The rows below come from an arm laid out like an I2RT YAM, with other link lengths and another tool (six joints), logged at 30 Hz.
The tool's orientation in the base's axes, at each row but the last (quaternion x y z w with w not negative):
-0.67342, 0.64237, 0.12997, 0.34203
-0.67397, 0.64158, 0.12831, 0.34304
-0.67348, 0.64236, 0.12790, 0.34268
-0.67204, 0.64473, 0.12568, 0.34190
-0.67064, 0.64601, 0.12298, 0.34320
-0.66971, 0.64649, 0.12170, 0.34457
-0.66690, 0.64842, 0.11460, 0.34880
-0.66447, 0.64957, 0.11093, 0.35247
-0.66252, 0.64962, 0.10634, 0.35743
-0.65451, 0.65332, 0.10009, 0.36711
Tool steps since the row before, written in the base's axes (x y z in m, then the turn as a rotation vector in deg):
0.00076, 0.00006, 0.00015, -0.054, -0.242, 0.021
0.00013, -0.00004, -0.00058, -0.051, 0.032, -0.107
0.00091, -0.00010, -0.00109, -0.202, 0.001, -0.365
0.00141, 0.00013, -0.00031, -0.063, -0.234, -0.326
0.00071, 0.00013, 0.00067, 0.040, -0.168, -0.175
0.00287, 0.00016, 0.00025, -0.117, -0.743, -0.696
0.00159, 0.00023, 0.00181, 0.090, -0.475, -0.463
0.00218, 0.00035, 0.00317, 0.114, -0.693, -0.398
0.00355, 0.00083, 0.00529, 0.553, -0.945, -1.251
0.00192, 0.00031, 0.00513, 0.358, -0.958, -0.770
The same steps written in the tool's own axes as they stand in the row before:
-0.00003, -0.00077, 0.00013, 0.167, 0.031, -0.182
0.00041, 0.00005, 0.00043, 0.033, 0.082, 0.085
0.00087, -0.00055, 0.00098, 0.194, 0.301, 0.214
0.00028, -0.00124, 0.00069, 0.373, 0.142, 0.077
-0.00041, -0.00087, -0.00021, 0.243, 0.003, 0.036
0.00011, -0.00279, 0.00073, 0.989, 0.268, 0.017
-0.00106, -0.00206, -0.00070, 0.665, 0.022, 0.074
-0.00191, -0.00305, -0.00141, 0.800, -0.042, -0.100
-0.00338, -0.00502, -0.00216, 1.573, -0.192, 0.504
-0.00313, -0.00354, -0.00279, 1.264, -0.181, 0.086

